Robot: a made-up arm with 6 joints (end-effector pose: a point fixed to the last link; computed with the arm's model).
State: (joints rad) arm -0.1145 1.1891 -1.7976 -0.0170 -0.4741 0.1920
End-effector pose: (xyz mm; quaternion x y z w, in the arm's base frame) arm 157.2 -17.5 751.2 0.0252 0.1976 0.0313 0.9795
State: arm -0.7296 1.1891 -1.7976 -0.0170 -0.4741 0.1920
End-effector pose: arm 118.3 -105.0 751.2 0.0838 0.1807 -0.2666 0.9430
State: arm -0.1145 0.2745 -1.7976 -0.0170 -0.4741 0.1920
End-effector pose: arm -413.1 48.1 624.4 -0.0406 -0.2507 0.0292 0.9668
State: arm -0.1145 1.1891 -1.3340 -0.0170 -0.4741 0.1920
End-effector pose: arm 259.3 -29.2 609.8 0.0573 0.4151 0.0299 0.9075
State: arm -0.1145 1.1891 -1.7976 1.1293 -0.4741 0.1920
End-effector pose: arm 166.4 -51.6 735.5 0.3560 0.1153 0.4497 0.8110
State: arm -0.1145 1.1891 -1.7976 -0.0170 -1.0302 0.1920
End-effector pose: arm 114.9 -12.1 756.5 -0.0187 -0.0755 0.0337 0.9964
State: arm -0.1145 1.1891 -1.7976 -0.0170 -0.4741 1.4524
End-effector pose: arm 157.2 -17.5 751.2 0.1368 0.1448 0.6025 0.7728
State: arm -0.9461 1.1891 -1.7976 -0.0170 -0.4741 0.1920
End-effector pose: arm 93.0 -127.9 751.2 0.1028 0.1706 -0.3670 0.9087
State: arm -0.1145 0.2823 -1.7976 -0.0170 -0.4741 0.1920
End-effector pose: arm -409.0 47.7 627.6 -0.0400 -0.2470 0.0292 0.9678
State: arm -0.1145 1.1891 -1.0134 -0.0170 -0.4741 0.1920
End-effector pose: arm 287.6 -32.5 491.7 0.0779 0.5531 0.0280 0.8290
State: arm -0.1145 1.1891 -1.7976 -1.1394 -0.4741 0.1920
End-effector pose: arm 174.0 12.6 735.3 -0.3073 0.2172 -0.3889 0.8409
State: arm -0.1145 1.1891 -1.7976 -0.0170 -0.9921 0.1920
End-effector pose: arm 117.8 -12.4 756.9 -0.0157 -0.0567 0.0336 0.9977
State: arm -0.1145 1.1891 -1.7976 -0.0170 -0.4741 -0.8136
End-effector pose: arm 157.2 -17.5 751.2 -0.0732 0.1853 -0.4445 0.8733
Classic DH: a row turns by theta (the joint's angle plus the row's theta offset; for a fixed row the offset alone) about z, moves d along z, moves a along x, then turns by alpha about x. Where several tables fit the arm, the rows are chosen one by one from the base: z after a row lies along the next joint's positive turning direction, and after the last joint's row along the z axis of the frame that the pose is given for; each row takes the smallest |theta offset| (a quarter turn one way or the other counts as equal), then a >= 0, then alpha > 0; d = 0 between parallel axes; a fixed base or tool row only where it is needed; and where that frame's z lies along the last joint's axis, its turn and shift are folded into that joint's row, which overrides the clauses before.
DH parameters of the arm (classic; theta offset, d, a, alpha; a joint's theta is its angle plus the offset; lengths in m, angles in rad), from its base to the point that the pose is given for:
joint 1: 0 0.1045 0 -1.5708
joint 2: 0.1358 0 -0.3693 0
joint 3: 1.3478 0 -0.0268 1.5708
joint 4: 0 0.3056 0 -1.5708
joint 5: 0 0 0.0001 1.5708
joint 6: 0 0.0783 0 0

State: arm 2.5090 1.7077 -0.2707 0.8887 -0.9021 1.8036
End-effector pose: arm -166.2 180.9 128.9 -0.1163 -0.8572 -0.4801 0.1460
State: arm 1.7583 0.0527 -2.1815 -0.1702 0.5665 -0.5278
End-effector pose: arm 114.1 -563.1 479.5 0.0557 0.0278 0.5176 0.8534
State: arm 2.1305 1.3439 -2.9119 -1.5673 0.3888 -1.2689
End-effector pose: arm 74.1 -62.2 846.7 -0.1278 0.1503 -0.3311 0.9227
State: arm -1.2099 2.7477 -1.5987 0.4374 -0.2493 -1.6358
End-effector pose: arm 197.7 -547.0 -112.8 0.0186 0.9318 -0.3532 0.0810
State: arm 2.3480 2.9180 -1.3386 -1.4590 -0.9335 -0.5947
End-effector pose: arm -345.6 262.2 -211.6 -0.7091 -0.5388 0.4545 0.0188
